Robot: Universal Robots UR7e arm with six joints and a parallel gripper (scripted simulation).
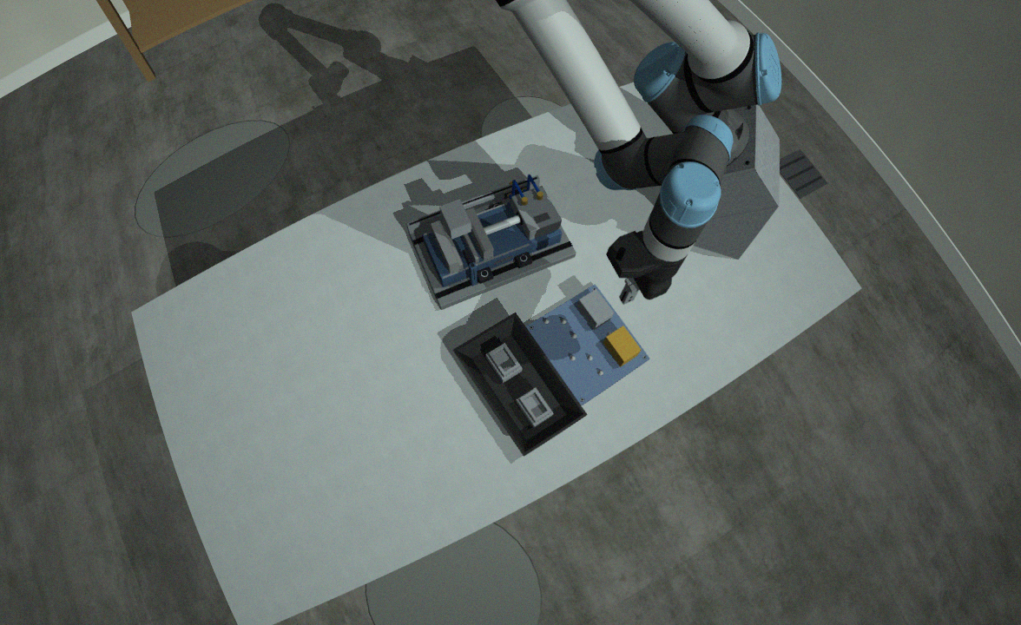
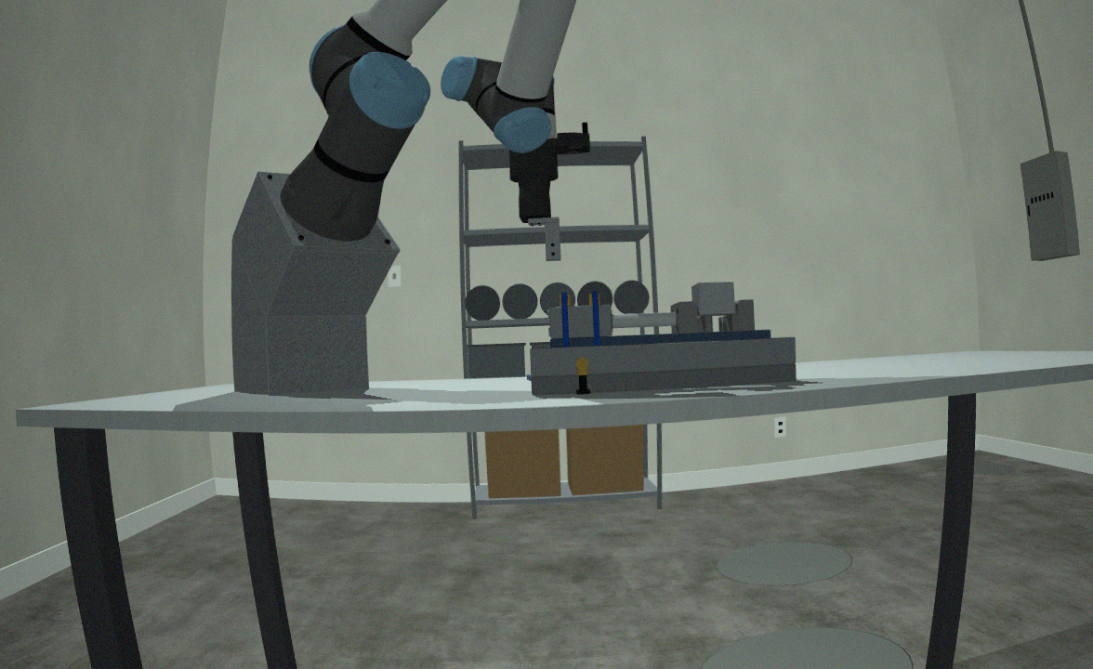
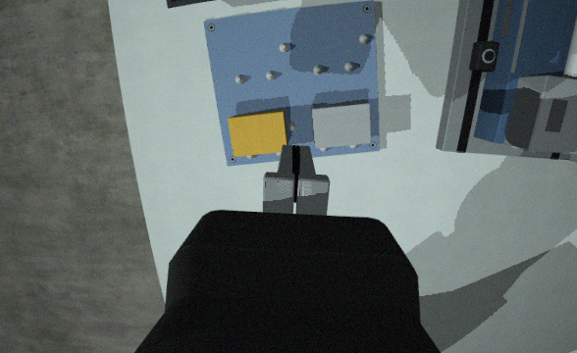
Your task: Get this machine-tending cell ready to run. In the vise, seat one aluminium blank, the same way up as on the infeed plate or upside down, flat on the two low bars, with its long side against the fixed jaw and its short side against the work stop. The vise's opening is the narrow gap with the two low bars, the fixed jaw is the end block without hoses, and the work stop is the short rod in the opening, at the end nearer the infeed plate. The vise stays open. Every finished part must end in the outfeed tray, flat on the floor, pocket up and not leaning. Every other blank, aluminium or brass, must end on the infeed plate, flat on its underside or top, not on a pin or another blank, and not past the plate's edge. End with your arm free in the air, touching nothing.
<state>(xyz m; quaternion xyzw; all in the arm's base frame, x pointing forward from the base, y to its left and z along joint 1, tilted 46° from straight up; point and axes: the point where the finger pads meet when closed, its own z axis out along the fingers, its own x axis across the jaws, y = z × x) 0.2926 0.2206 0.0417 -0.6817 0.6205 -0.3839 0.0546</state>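
Right now my hand is 170 mm above the brass blank and 40 mm to the right of it. Round my hand: vise 280 mm to the right, 160 mm below, 110 mm ahead; then piston rod 280 mm to the right, 120 mm below, 90 mm ahead; then hose block 270 mm to the right, 120 mm below, 20 mm ahead.
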